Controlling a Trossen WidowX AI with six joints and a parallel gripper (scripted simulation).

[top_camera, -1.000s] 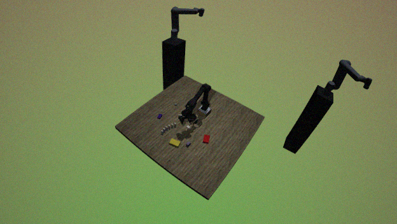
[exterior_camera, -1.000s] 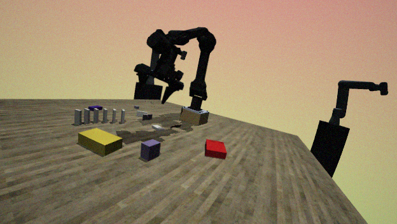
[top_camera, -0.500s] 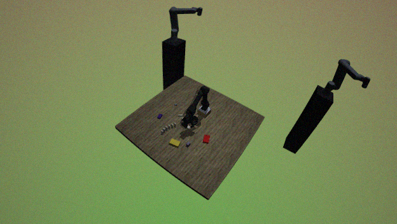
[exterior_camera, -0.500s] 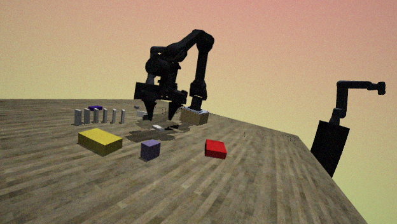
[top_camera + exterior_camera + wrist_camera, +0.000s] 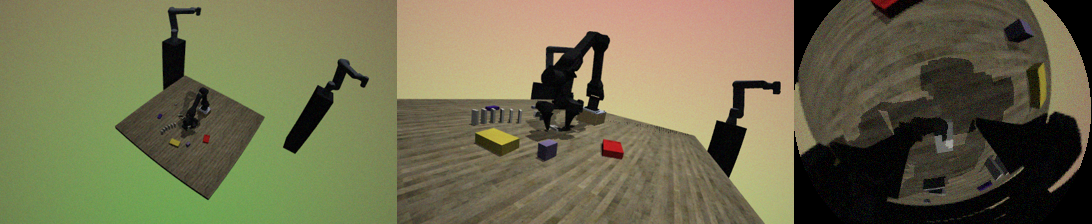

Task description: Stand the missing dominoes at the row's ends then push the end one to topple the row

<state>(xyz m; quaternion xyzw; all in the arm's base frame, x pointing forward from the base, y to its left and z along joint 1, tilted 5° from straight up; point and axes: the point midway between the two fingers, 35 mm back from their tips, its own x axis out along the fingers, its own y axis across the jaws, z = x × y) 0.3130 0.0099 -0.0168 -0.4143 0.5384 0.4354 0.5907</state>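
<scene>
Right now the lilac cube is 19 cm ahead of my gripper tip, 11 cm to the left of it and 1 cm above it. From my gripper tip the other things lie so: dark blue block: 6 cm ahead, 38 cm to the right; yellow block: 26 cm ahead, 1 cm to the right, 1 cm above; red block: 2 cm ahead, 22 cm to the left.
</scene>
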